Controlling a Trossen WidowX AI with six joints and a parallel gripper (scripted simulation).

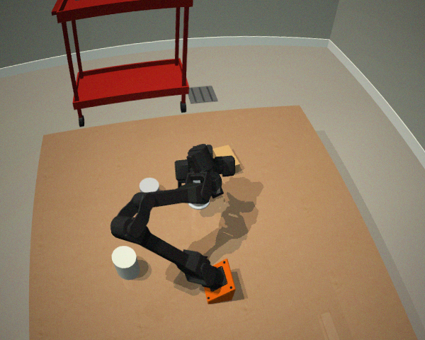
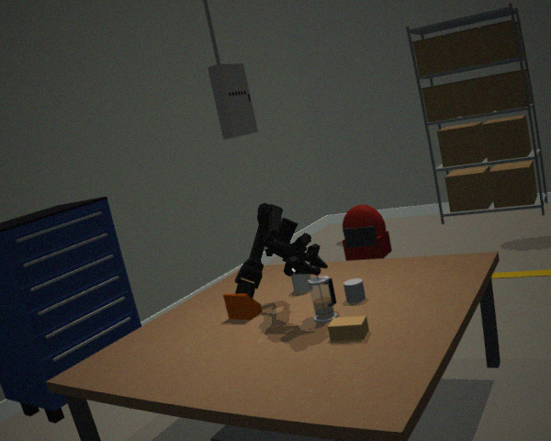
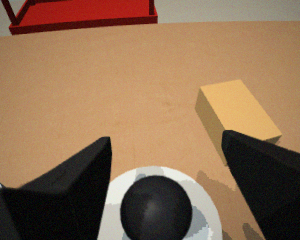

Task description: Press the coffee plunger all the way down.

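Now: the coffee press 9 cm below my gripper tip, 3 cm to the left of it and 3 cm behind it. From my gripper tip the other things lie so: tan wooden block (16 cm below, 13 cm to the right, 12 cm ahead).
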